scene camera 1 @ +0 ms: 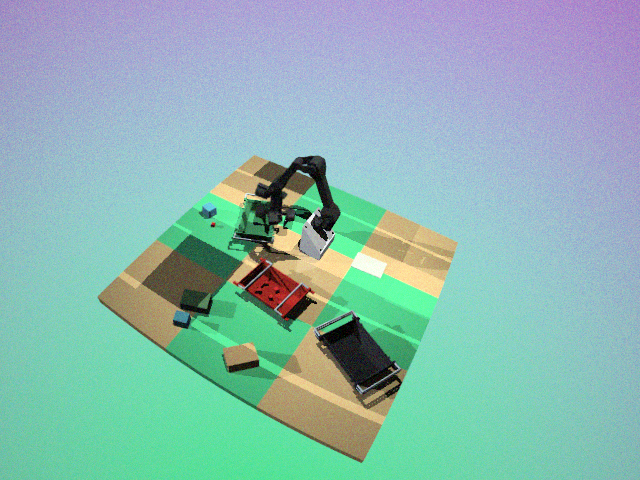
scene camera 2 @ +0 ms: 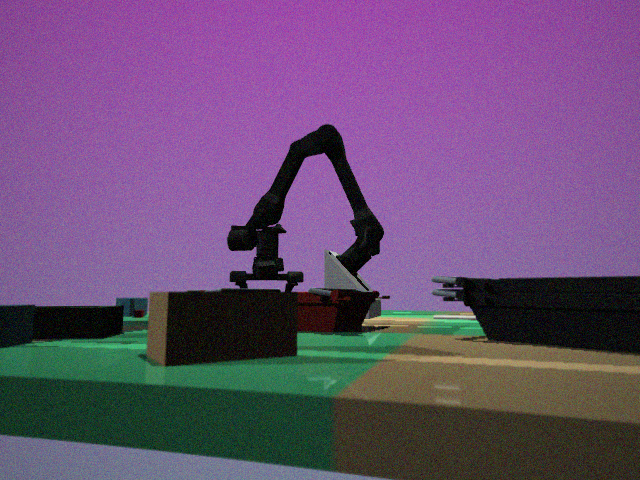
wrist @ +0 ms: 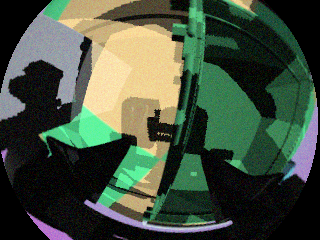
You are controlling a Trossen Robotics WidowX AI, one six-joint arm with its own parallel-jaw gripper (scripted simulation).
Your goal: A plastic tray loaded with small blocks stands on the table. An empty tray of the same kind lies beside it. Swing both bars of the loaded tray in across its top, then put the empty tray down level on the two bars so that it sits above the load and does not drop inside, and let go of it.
Scene:
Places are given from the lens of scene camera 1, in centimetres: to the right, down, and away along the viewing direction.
green see-through tray [scene camera 1: 251, 228]: -33, -6, 200
brown block [scene camera 1: 241, 357]: -29, 43, 144
The marked spots on the green see-through tray and the brown block are 74 cm apart.

